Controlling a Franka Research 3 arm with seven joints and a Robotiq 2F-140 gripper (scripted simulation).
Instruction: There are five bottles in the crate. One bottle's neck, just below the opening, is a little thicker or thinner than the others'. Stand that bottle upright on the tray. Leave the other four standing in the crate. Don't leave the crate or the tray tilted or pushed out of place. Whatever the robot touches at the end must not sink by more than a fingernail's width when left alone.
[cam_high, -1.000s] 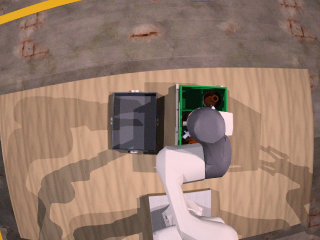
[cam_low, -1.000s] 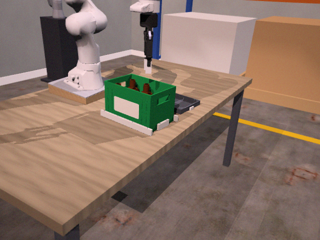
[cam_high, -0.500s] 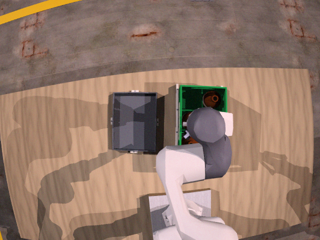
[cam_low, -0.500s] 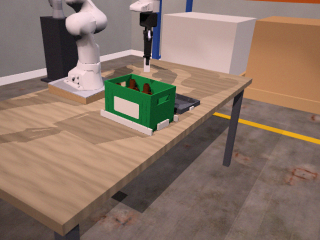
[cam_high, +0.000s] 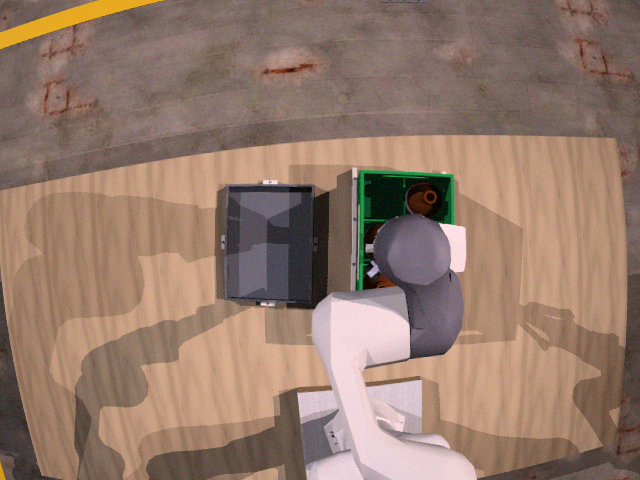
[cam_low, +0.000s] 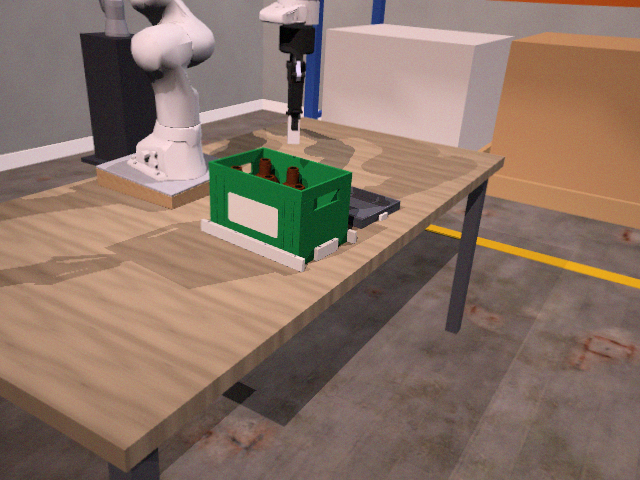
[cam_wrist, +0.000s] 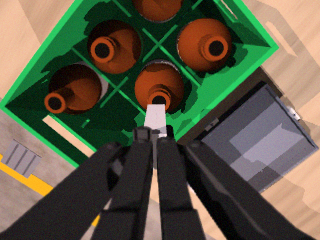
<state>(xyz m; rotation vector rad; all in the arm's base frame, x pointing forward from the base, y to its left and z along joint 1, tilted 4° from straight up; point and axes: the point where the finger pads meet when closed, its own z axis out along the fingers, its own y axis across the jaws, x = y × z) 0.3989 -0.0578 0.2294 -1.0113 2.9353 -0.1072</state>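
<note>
Right now my hand is 8 cm short of the brown bottle, 10 cm to the left of it and 17 cm above it. Also, from my hand: dark grey tray: 2 cm ahead, 24 cm to the left, 24 cm below; green crate: 1 cm behind, 4 cm to the right, 17 cm below.
</note>
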